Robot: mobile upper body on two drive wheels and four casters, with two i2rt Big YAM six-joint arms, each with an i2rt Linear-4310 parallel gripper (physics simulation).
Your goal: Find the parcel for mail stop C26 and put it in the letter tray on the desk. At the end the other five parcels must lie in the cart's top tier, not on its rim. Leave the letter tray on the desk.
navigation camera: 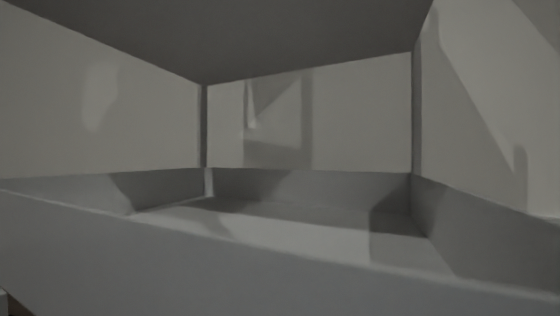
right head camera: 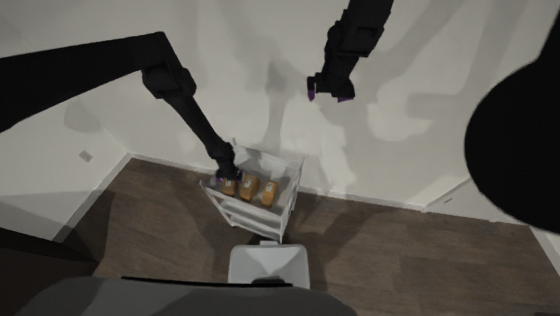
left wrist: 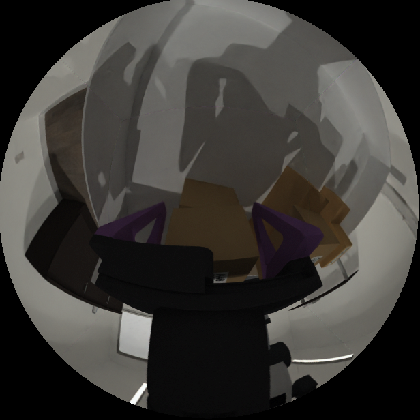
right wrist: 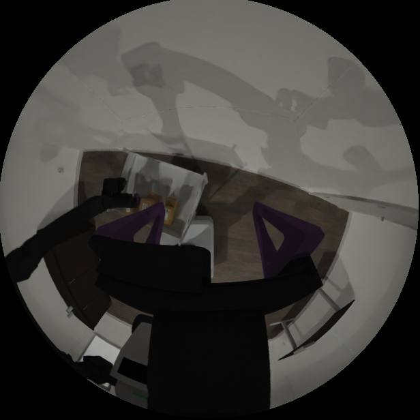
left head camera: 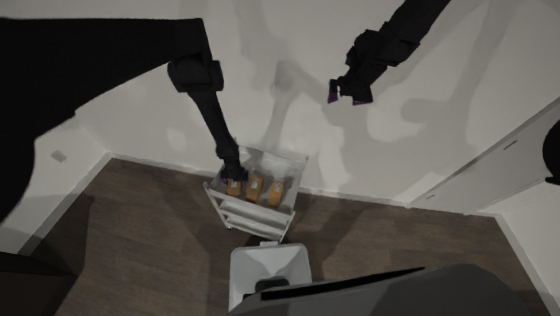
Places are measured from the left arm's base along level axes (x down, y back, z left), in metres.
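Pixels of known places: right gripper, between the fingertips: [right head camera: 324,100] [left head camera: 340,102].
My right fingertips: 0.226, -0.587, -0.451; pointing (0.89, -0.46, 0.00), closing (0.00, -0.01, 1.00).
Behind a point stands the place of what it marks, as x, y, z.
Three brown parcels lie in the top tier of the white cart [left head camera: 220,191] @(0.748, -0.532, 0.045) [right head camera: 215,189] @(0.748, -0.536, 0.060): a left one [left head camera: 233,190] @(0.650, -0.484, -0.040) [right head camera: 229,188] @(0.647, -0.488, -0.052) [left wrist: 212,232], a middle one [left head camera: 254,190] @(0.645, -0.479, -0.140) [right head camera: 248,189] @(0.645, -0.480, -0.148) and a right one [left head camera: 275,194] @(0.672, -0.467, -0.242) [right head camera: 269,194] @(0.670, -0.465, -0.250). Their white labels are too small or too covered to read. My left gripper [left head camera: 234,179] @(0.714, -0.558, -0.044) [right head camera: 229,178] @(0.714, -0.558, -0.044) [left wrist: 208,206] is open, its purple fingers on either side of the left parcel, low in the tier. My right gripper [left head camera: 346,102] @(0.226, -0.587, -0.451) [right head camera: 328,100] @(0.226, -0.587, -0.451) [right wrist: 208,206] is open and empty, high to the right of the cart. I cannot make out the letter tray.
A light grey tub-shaped body [left head camera: 295,257] @(1.151, -0.226, -0.394) [right head camera: 295,257] @(1.150, -0.231, -0.404) stands right before the cart. A dark cabinet [left head camera: 30,287] @(1.081, -0.066, 1.227) [left wrist: 70,245] [right wrist: 75,272] is at the lower left. A wall runs close behind the cart. The navigation camera shows a grey walled tier [navigation camera: 200,270] @(1.221, -0.398, -0.199) close up.
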